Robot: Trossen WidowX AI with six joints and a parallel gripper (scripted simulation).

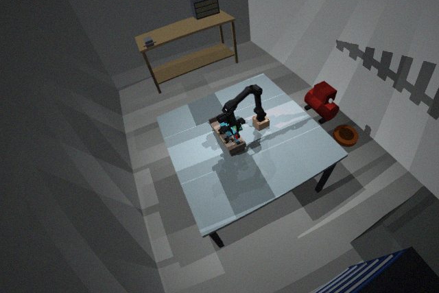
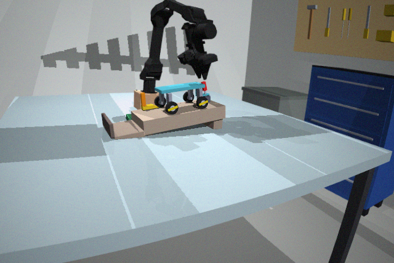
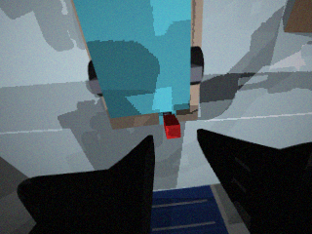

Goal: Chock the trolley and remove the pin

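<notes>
Now: the red-headed stop pin 5 cm below my gripper tip and 2 cm to the left of it. Round my gripper tip: blue-topped trolley 10 cm to the right, 7 cm below, 1 cm ahead; then tan ramp 13 cm below, 11 cm to the right, 1 cm ahead; then yellow chock 20 cm to the right, 10 cm below, 5 cm behind.
</notes>
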